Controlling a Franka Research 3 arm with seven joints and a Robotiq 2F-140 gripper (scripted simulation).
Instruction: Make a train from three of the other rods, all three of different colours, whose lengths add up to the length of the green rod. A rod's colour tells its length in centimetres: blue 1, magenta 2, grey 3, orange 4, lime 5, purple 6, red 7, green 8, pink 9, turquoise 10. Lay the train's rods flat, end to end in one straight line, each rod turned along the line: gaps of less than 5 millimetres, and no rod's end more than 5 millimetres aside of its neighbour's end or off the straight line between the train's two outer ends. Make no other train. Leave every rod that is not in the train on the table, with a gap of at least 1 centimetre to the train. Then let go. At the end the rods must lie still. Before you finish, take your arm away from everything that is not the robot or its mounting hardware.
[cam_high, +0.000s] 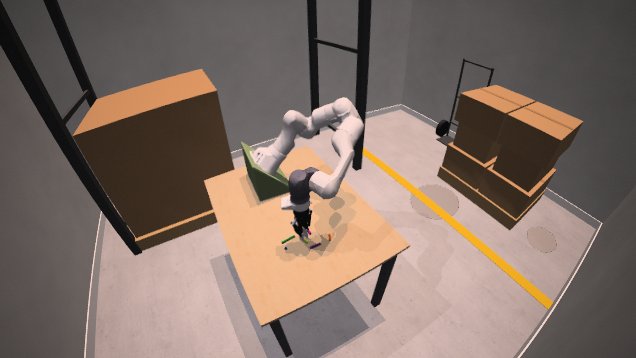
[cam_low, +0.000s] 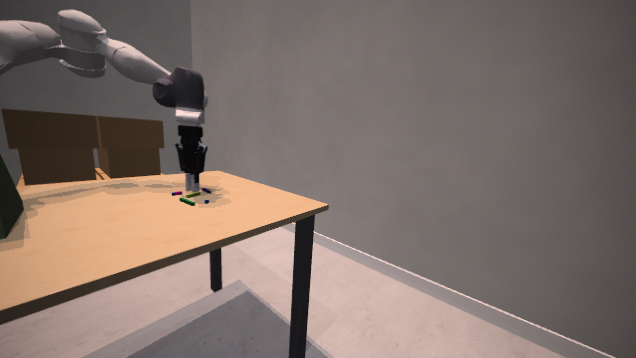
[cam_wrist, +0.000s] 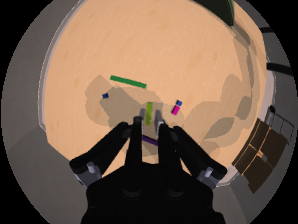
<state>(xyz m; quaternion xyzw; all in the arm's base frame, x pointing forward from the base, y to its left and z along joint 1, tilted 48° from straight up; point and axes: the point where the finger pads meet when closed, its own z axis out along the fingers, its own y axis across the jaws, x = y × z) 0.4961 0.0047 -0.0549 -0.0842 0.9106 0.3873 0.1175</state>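
Now: hand 50 mm above the lime rod. From my hand the other things lie so: purple rod (70 mm ahead, 30 mm to the left, 50 mm below); magenta rod (30 mm behind, 50 mm to the left, 50 mm below); green rod (50 mm behind, 70 mm to the right, 50 mm below).
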